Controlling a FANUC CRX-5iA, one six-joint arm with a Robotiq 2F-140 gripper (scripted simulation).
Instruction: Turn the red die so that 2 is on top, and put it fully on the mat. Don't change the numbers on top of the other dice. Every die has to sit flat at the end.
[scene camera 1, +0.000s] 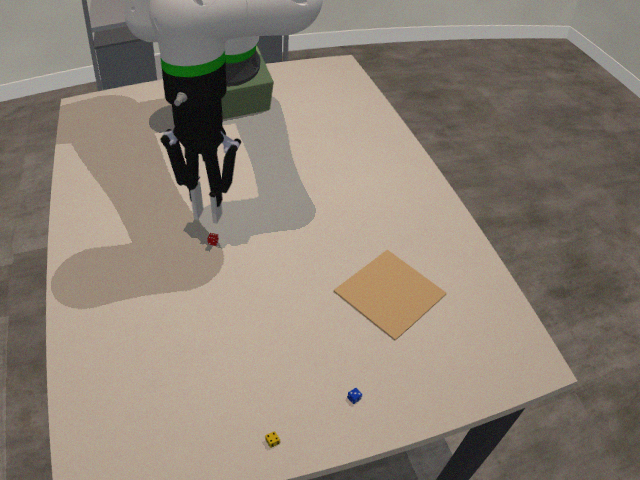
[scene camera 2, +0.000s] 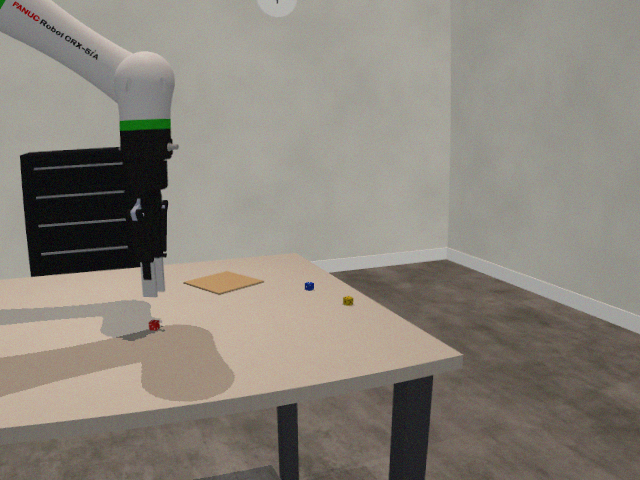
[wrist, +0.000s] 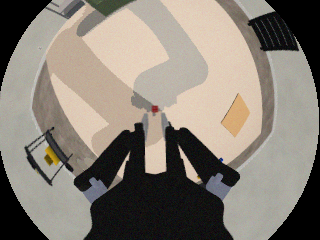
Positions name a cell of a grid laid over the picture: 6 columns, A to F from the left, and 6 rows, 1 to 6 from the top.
Labels:
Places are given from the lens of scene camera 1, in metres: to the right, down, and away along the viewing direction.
my gripper (scene camera 1: B3): -0.19, -0.04, 0.97
tan mat (scene camera 1: D4): 0.12, 0.09, 0.96

